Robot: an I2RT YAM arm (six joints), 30 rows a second.
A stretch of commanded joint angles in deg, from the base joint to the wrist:
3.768, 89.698, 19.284, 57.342, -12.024, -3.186
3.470, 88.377, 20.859, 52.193, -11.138, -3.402
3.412, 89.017, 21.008, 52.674, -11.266, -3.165
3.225, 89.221, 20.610, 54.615, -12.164, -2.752
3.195, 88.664, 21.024, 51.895, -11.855, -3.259
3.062, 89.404, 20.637, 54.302, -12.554, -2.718
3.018, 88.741, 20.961, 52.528, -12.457, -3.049
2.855, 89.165, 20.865, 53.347, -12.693, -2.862
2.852, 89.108, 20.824, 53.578, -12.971, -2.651
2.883, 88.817, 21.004, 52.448, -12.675, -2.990
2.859, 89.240, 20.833, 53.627, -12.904, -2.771
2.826, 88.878, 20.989, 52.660, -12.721, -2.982
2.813, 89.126, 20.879, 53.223, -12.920, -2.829
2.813, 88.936, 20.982, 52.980, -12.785, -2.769
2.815, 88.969, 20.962, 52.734, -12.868, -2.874
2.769, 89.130, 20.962, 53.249, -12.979, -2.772
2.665, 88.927, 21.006, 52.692, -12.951, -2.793
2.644, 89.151, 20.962, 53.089, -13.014, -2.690
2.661, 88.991, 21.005, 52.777, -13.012, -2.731
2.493, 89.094, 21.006, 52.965, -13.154, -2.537
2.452, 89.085, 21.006, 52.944, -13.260, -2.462
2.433, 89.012, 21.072, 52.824, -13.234, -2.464
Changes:
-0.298, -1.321, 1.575, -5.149, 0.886, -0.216
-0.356, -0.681, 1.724, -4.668, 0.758, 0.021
-0.543, -0.477, 1.326, -2.727, -0.140, 0.434
-0.573, -1.034, 1.740, -5.447, 0.169, -0.073
-0.706, -0.294, 1.353, -3.040, -0.530, 0.468
-0.750, -0.957, 1.677, -4.814, -0.433, 0.137
-0.913, -0.533, 1.581, -3.995, -0.669, 0.324
-0.916, -0.590, 1.540, -3.764, -0.947, 0.535
-0.885, -0.881, 1.720, -4.894, -0.651, 0.196
-0.909, -0.458, 1.549, -3.715, -0.880, 0.415
-0.942, -0.820, 1.705, -4.682, -0.697, 0.204
-0.955, -0.572, 1.595, -4.119, -0.896, 0.357
-0.955, -0.762, 1.698, -4.362, -0.761, 0.417
-0.953, -0.729, 1.678, -4.608, -0.844, 0.312
-0.999, -0.568, 1.678, -4.093, -0.955, 0.414
-1.103, -0.771, 1.722, -4.650, -0.927, 0.393
-1.124, -0.547, 1.678, -4.253, -0.990, 0.496
-1.107, -0.707, 1.721, -4.565, -0.988, 0.455
-1.275, -0.604, 1.722, -4.377, -1.130, 0.649
-1.316, -0.613, 1.722, -4.398, -1.236, 0.724
-1.335, -0.686, 1.788, -4.518, -1.210, 0.722

